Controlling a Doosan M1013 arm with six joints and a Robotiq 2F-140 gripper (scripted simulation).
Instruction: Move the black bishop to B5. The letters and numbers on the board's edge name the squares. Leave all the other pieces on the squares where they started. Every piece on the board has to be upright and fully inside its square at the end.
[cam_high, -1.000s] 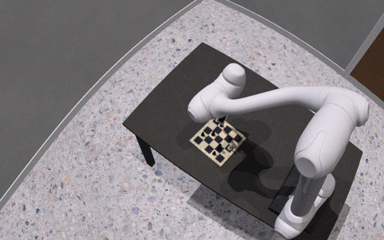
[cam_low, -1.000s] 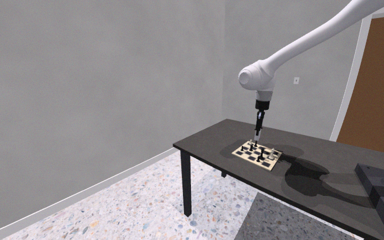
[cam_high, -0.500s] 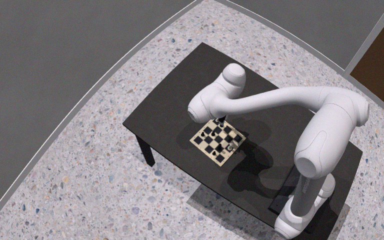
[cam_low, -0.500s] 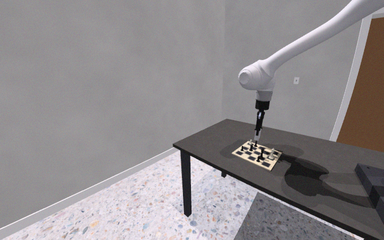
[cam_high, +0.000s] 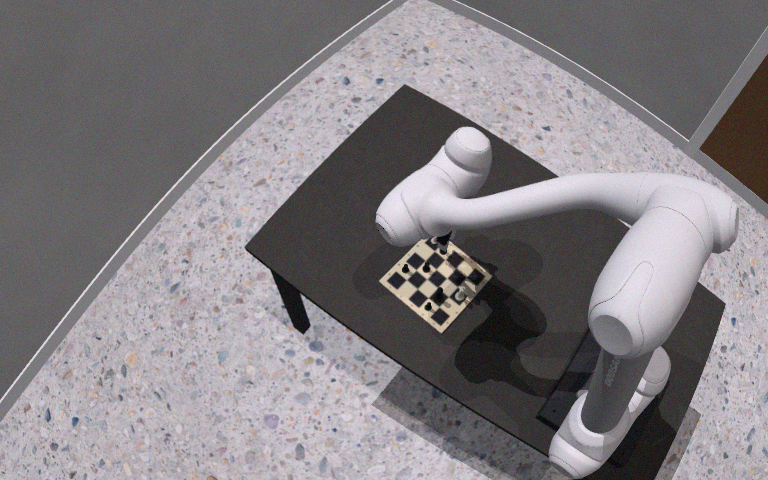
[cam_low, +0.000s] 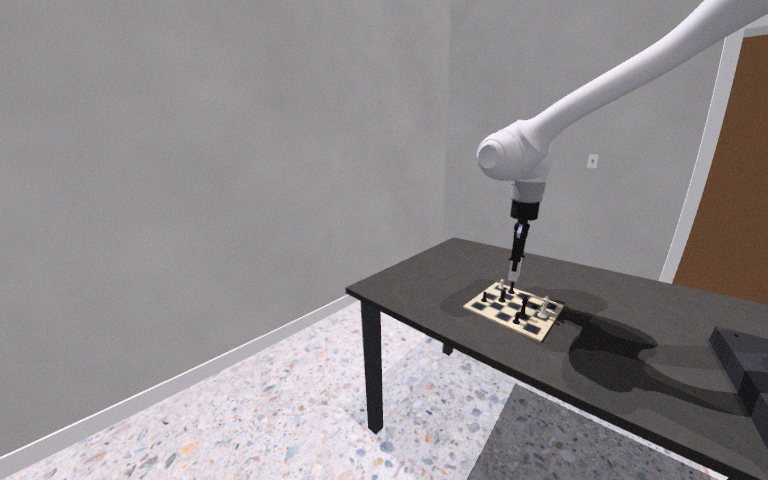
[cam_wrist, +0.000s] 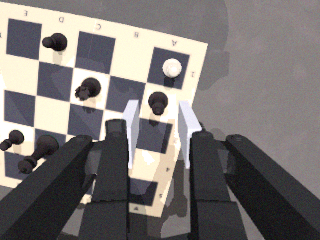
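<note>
Right now my hand is 7 cm above the white pawn, 4 cm short of it and 1 cm to the left of it. Round my hand: chessboard 9 cm below, 7 cm to the left, 4 cm behind.
</note>
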